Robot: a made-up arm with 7 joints.
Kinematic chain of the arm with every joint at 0, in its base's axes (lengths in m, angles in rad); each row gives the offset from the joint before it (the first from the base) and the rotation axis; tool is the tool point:
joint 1: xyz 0 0 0.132 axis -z
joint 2: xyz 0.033 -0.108 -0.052 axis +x
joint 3: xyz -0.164 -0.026 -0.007 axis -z
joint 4: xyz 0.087 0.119 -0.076 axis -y
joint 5: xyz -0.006 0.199 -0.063 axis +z
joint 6: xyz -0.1 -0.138 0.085 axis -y
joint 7: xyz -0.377 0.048 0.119 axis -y
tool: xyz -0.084 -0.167 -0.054
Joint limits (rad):
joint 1: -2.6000..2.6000
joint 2: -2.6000..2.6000
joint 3: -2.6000..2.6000
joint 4: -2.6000..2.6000
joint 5: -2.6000..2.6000
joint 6: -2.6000..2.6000
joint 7: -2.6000..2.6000
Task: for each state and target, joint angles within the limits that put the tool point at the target. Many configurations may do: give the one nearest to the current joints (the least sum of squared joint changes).
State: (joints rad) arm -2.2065 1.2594 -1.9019 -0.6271 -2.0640 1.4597 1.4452
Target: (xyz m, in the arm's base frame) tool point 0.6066 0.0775 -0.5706
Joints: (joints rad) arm -2.6000 0.8470 -2.4360 -0.6982 -2.0531 0.9908 1.2201
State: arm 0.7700 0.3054 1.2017 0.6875 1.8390 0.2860 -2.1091
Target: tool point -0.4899 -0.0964 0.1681
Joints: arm 0.8549 0.3435 1.2177 0.7503 1.5999 0.2794 -2.1420
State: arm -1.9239 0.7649 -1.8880 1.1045 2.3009 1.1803 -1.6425
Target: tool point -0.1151 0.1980 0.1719
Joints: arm -1.7113 0.5738 -1.2092 0.9335 1.4723 0.8742 -1.6070
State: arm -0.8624 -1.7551 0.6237 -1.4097 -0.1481 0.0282 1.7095
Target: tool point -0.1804 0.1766 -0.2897
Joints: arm -0.8861 -1.7276 0.4423 -1.3240 -0.6416 0.0675 1.5234
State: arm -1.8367 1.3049 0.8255 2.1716 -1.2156 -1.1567 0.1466
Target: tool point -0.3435 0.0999 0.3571
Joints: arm -1.4577 1.4225 1.3959 1.7352 -1.1362 -1.5890 0.2679
